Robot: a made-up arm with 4 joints.
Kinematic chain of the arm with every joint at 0, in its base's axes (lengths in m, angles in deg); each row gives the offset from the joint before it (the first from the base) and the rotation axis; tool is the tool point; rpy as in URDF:
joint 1: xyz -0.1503 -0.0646 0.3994 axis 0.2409 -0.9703 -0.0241
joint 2: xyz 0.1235 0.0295 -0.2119 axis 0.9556 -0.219 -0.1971
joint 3: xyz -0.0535 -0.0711 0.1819 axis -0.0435 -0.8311 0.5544
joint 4: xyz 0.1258 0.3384 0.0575 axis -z
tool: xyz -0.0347 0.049 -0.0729 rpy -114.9 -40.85 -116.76
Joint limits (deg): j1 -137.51..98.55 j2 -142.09..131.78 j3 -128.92..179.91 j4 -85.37..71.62
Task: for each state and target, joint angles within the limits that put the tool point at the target. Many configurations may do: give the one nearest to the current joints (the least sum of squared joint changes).
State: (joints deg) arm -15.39 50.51 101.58 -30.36
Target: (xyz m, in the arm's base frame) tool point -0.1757 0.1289 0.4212
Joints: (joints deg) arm -30.16 36.78 56.79 -49.43
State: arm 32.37 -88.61 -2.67 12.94
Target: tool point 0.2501 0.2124 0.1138
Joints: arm 44.36 -88.98 -8.99 12.99
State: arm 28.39 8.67 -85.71 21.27
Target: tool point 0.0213 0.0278 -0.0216
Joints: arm -7.34 -15.66 -112.51 27.43
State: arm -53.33 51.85 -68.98 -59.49
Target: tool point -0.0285 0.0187 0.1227
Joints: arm -46.22 43.28 -80.48 -48.42
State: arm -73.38 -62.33 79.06 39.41
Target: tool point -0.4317 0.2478 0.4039
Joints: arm -86.55 -23.51 72.99 45.11
